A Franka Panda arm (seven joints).
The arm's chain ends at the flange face. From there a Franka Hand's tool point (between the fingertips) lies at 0.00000 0.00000 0.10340 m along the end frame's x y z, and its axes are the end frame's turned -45 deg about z.
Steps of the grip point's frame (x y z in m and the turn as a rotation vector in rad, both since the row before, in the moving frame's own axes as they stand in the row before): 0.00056 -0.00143 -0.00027 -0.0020 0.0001 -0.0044; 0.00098 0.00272 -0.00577 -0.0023 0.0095 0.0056; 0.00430 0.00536 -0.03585 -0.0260 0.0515 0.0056; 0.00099 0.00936 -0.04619 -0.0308 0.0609 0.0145; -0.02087 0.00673 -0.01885 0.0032 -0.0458 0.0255; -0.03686 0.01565 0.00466 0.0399 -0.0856 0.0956
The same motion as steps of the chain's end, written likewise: -0.00077 -0.00155 -0.00027 -0.0013 0.0015 -0.0044; 0.00175 0.00175 -0.00577 0.0051 0.0083 0.0056; 0.00116 0.00260 -0.03568 0.0180 0.0548 0.0056; 0.00060 0.00807 -0.04595 0.0213 0.0648 0.0145; -0.00638 0.01645 -0.01874 -0.0301 -0.0346 0.0255; -0.00569 0.03424 0.00512 -0.0323 -0.0887 0.0956
